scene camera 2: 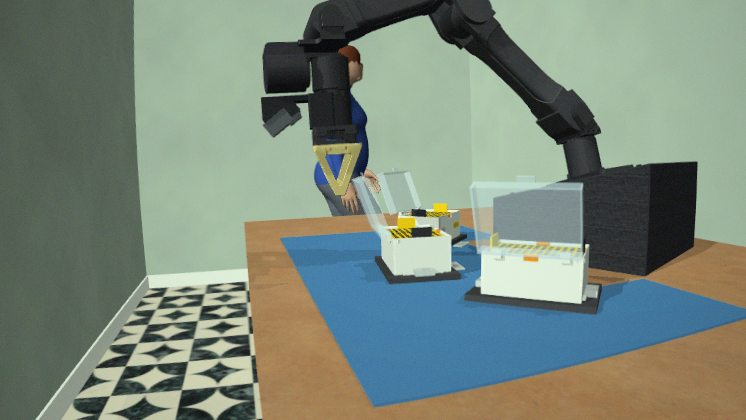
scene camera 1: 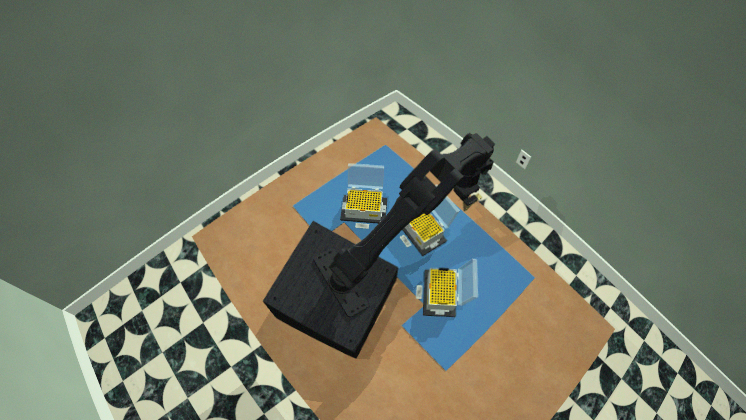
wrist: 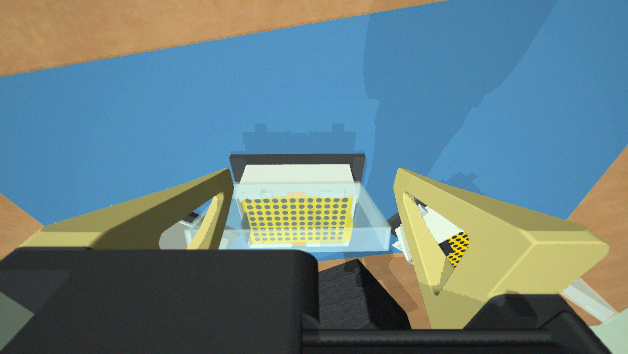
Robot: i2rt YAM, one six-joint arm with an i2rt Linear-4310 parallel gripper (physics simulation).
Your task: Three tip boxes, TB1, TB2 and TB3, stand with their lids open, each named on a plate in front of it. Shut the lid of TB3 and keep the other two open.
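Note:
Three white tip boxes with yellow racks have clear lids raised open. The first box is farthest in scene camera 2. The middle box has its lid tilted back. The third box has an upright lid. The name plates are too small to read. My gripper is open and empty, above and behind the middle box's lid. Its left finger partly hides the first box in the wrist view.
The boxes stand on dark bases on a blue mat on a brown table. The black arm base stands beside the mat. A person in blue stands beyond the table, behind the gripper.

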